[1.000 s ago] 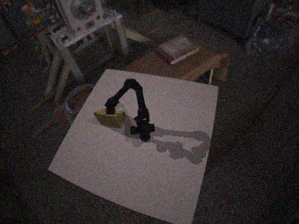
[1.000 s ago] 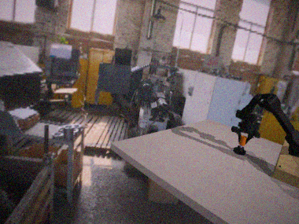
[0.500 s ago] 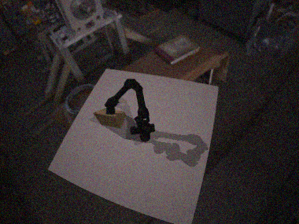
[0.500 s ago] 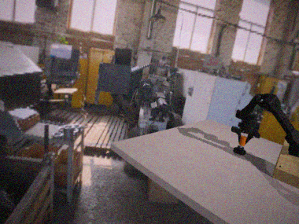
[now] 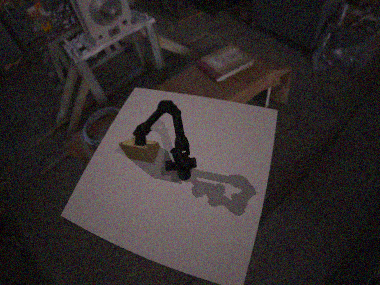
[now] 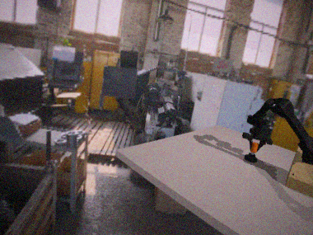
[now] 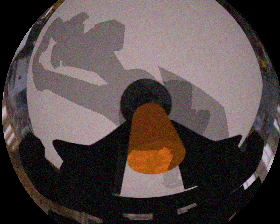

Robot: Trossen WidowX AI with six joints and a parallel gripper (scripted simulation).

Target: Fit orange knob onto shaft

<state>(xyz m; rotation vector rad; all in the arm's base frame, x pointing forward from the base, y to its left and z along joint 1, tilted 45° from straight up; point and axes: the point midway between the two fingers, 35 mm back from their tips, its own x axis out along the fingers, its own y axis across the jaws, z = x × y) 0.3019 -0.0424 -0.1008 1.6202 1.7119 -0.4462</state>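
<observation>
Right now the round dark pedestal is 4 cm below my gripper tip. From my gripper tip the other things lie so: orange knob: 3 cm above.
</observation>
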